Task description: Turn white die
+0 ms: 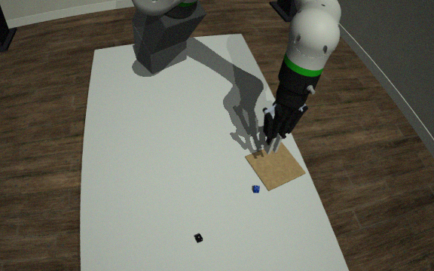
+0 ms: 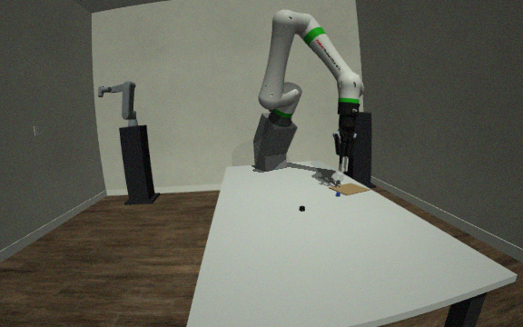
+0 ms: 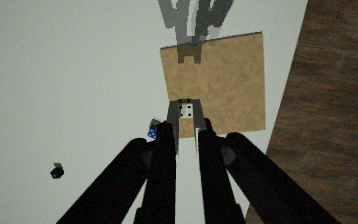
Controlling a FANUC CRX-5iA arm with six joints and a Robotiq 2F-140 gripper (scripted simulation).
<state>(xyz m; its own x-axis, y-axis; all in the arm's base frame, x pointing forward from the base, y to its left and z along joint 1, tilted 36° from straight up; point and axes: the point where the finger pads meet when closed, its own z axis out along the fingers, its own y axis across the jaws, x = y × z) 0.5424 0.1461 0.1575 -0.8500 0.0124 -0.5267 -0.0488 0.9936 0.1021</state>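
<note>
The white die is 10 mm behind my hand and 30 mm below it. Round my hand: blue die: 70 mm ahead, 60 mm to the right, 120 mm below; black die: 180 mm ahead, 250 mm to the right, 120 mm below; brown mat: 30 mm to the left, 120 mm below.
</note>
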